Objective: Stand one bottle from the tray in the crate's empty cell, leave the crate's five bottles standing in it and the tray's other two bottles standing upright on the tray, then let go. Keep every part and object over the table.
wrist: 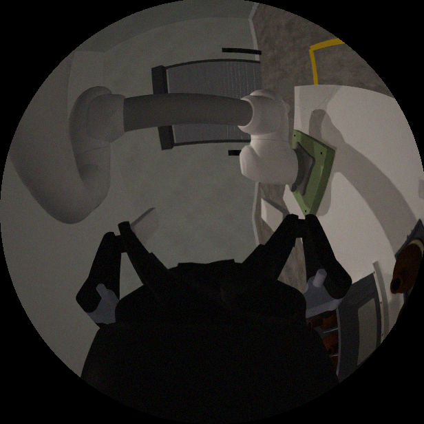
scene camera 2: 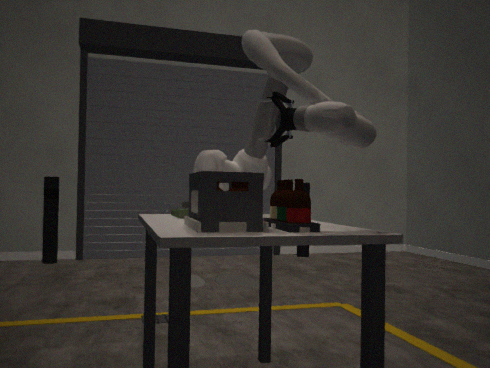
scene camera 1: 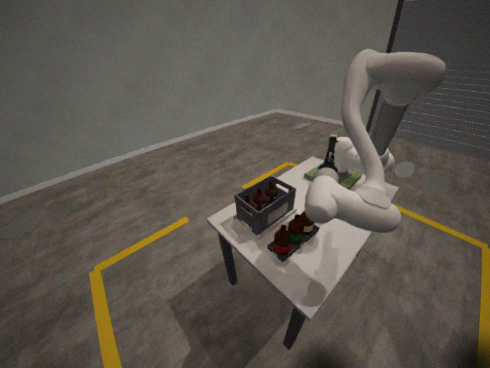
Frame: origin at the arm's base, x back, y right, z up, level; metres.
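Seen in the pictures: gripper, between the fingertips: [scene camera 2: 261, 120].
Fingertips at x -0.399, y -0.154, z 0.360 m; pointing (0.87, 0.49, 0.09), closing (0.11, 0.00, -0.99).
Note:
Pixels of each thing's top centre, then the offset from my fingertips to it. "spot": a spot on its surface instead. Level surfaces: height alone.
- dark grey crate, centre of its top: [scene camera 2: 223, 173] [scene camera 1: 265, 191] dy +0.171, dx -0.255, dz -0.219 m
- table with brown bottles, centre of its top: [scene camera 1: 259, 189] dy +0.217, dx -0.263, dz -0.231 m
- black tray, a spot on its surface: [scene camera 2: 313, 227] spot: dy -0.087, dx -0.387, dz -0.380 m
- red-label, centre of its top: [scene camera 2: 299, 179] [scene camera 1: 283, 226] dy -0.054, dx -0.343, dz -0.234 m
- green-label, centre of its top: [scene camera 2: 288, 179] [scene camera 1: 297, 216] dy -0.046, dx -0.249, dz -0.234 m
- cream-label, centre of its top: [scene camera 2: 281, 180] [scene camera 1: 309, 207] dy -0.042, dx -0.163, dz -0.234 m
- white table, height of its surface: dz -0.394 m
The dark grey crate [scene camera 1: 246, 216] [scene camera 2: 225, 205] [wrist: 349, 320] stands on the table with brown bottles [scene camera 1: 259, 199] [wrist: 330, 343] inside; its empty cell cannot be made out. Beside it is the black tray [scene camera 1: 273, 247] [scene camera 2: 313, 227], carrying three upright brown bottles: red-label [scene camera 1: 282, 242] [scene camera 2: 299, 214], green-label [scene camera 1: 296, 231] [scene camera 2: 283, 214] and cream-label [scene camera 1: 307, 226] [scene camera 2: 273, 212]. The cream-label bottle [wrist: 408, 265] also shows at the wrist view's right edge. My gripper [scene camera 1: 331, 150] [scene camera 2: 272, 119] [wrist: 208, 212] is open and empty, pointing sideways, well above table height and apart from the bottles and crate.
The white table [scene camera 1: 345, 245] [scene camera 2: 350, 231] [wrist: 355, 115] carries the green base plate [scene camera 1: 313, 173] [wrist: 321, 175] under my arm's foot, beyond the crate. My forearm [scene camera 1: 345, 205] [scene camera 2: 330, 117] hangs over the table near the tray. Yellow lines [scene camera 1: 145, 240] mark the floor.

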